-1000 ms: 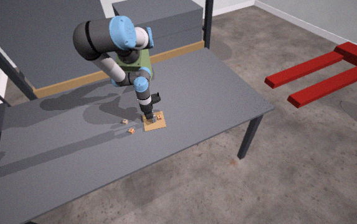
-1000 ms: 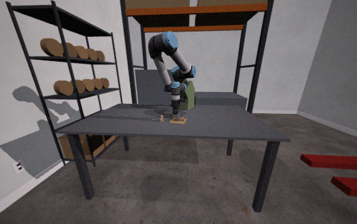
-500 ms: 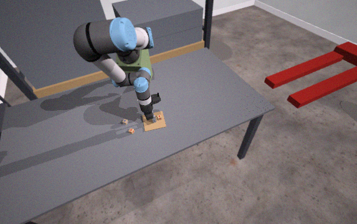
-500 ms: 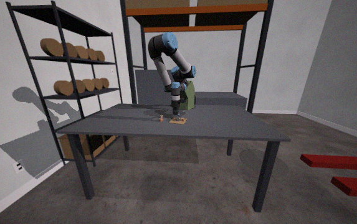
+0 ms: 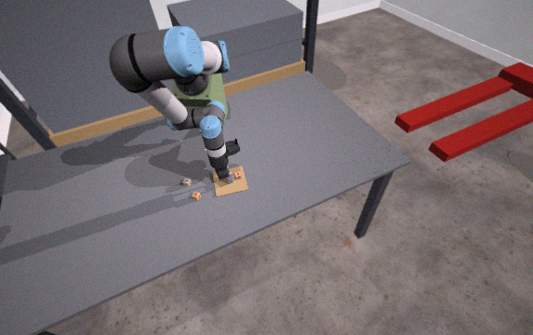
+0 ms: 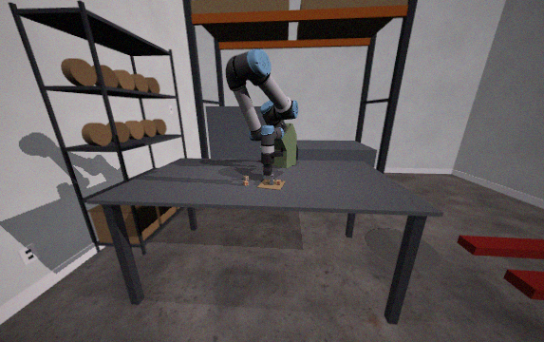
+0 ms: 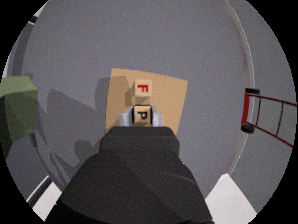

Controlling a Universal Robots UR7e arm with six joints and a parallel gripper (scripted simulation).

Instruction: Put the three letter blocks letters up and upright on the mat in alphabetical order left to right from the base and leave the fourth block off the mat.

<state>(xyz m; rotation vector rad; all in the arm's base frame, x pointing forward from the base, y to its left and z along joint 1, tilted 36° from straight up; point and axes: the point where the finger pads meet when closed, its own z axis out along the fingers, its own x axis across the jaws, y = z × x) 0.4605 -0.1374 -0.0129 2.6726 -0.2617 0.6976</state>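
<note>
My hand is 20 mm above the tan mat.
</note>
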